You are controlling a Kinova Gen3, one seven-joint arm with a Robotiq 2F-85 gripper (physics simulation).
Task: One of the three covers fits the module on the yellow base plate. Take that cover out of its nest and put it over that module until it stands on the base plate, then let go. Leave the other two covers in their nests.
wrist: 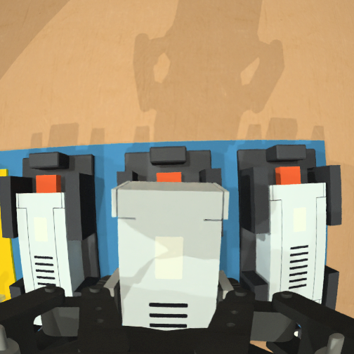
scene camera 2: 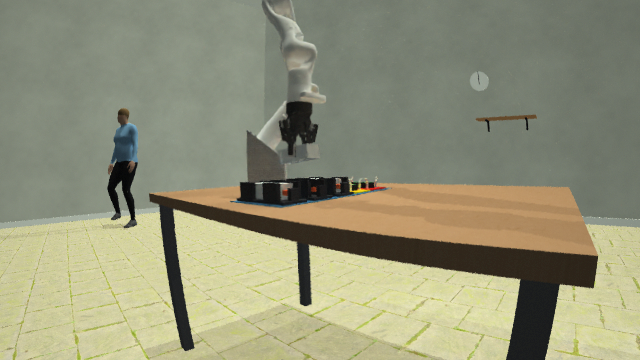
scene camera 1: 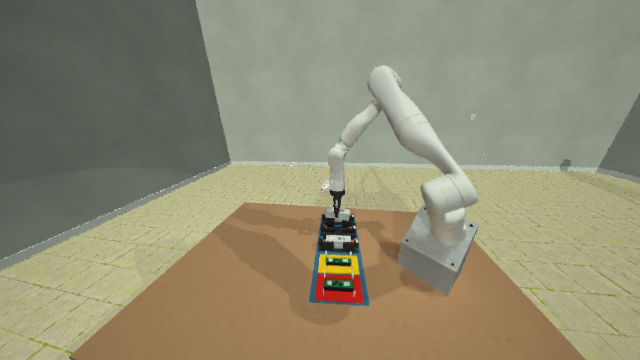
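Where they show: gripper, between the fingertips: [scene camera 2: 299, 157] [scene camera 1: 337, 214]; arm's base, origin of its link: [scene camera 2: 265, 143] [scene camera 1: 446, 233].
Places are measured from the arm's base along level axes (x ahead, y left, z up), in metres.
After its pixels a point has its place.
Note:
My gripper [scene camera 1: 337, 214] @[y -0.120, x 0.445, z -0.075 m] [scene camera 2: 301, 146] @[y -0.120, x 0.445, z -0.075 m] [wrist: 169, 285] is shut on the middle cover [scene camera 2: 307, 152] @[y -0.132, x 0.506, z -0.063 m] [wrist: 170, 265], a light grey box with dark slots. The cover hangs well above the nests, roughly level. Below it, the middle black nest [wrist: 168, 156] shows its orange block. The left cover [wrist: 42, 235] and right cover [wrist: 300, 235] sit in their nests in the wrist view. The yellow base plate [scene camera 1: 339, 270] @[y 0.118, x 0.377, z -0.185 m] [wrist: 4, 225] carries a slim green module [scene camera 1: 338, 261] @[y 0.091, x 0.388, z -0.167 m] with thin pale posts near it. The held cover's underside is hidden.
The red base plate [scene camera 1: 339, 299] @[y 0.235, x 0.351, z -0.185 m] holds another green module [scene camera 1: 339, 284] @[y 0.194, x 0.360, z -0.165 m] and thin posts. Plates and nests share a blue board [scene camera 1: 313, 290] @[y 0.229, x 0.451, z -0.189 m] [wrist: 107, 165] on the brown table [scene camera 1: 250, 310] @[y 0.360, x 0.632, z -0.192 m] [scene camera 2: 475, 215] @[y -0.099, x 0.973, z -0.191 m]. The arm's grey pedestal [scene camera 1: 432, 262] @[y 0.073, x 0.047, z -0.084 m] stands to the right in scene camera 1.

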